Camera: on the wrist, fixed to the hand. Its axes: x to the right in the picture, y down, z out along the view.
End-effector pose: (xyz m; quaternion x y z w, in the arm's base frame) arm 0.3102 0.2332 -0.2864 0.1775 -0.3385 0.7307 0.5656
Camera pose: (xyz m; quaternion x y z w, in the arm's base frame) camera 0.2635 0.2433 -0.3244 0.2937 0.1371 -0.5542 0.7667
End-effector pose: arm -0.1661 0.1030 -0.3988 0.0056 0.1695 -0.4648 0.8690
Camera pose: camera -0.1322 0.1412 -0.4323 0.2076 -0.0590 0.8729 0.4375
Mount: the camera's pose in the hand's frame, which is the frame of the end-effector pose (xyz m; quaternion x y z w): -0.0034 0.0541 -0.0281 -0.0574 0.0241 -0.9975 0.0344
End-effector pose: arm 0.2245 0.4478 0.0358 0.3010 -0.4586 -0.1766 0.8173
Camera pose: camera 0.2475 0.4999 0.0578 -0.4251 -0.3143 0.8403 0.1197
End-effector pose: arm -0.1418 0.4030 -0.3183 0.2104 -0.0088 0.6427 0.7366
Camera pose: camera -0.2011 0.4134 -0.3287 -0.0418 0.1904 -0.7081 0.6787
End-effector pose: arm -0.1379 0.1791 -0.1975 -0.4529 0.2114 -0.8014 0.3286
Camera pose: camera -0.1428 0.1451 -0.2480 0.2260 0.3906 0.3541 0.8191
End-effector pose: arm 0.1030 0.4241 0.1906 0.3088 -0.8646 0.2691 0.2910
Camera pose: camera 0.0773 0.4795 0.1921 0.8499 0.2698 -0.3232 0.3170
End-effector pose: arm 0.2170 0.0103 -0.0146 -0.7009 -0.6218 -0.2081 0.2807
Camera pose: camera 0.2716 -0.0143 -0.0028 -0.5850 0.7018 0.3397 0.2232
